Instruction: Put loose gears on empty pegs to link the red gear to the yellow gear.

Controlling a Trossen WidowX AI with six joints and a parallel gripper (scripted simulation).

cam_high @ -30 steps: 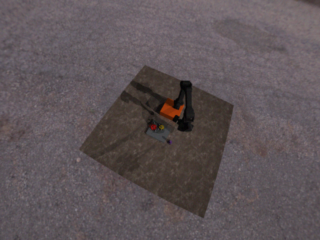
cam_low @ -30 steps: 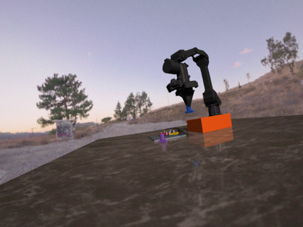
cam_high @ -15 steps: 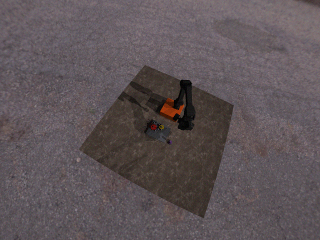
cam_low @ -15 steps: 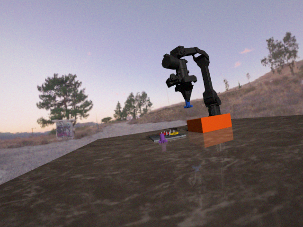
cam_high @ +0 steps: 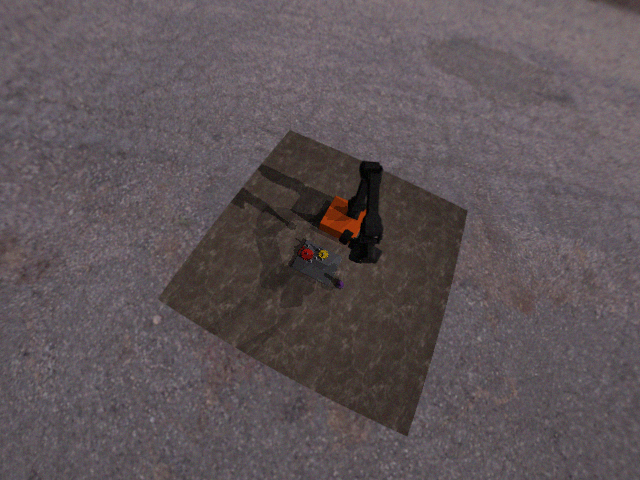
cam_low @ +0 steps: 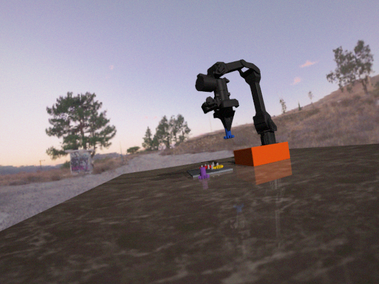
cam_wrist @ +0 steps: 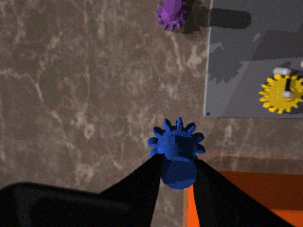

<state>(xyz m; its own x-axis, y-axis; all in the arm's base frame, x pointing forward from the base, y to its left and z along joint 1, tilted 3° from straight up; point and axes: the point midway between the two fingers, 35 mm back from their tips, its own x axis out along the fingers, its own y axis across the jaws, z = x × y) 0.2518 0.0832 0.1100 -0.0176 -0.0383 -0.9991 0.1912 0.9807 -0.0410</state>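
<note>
Now: gripper tip 140 mm to the left of the yellow gear, 140 mm above it and 10 mm short of it. The rest, counted from my gripper tip: blue gear (10 mm below); purple gear (140 mm below, 120 mm ahead).
</note>
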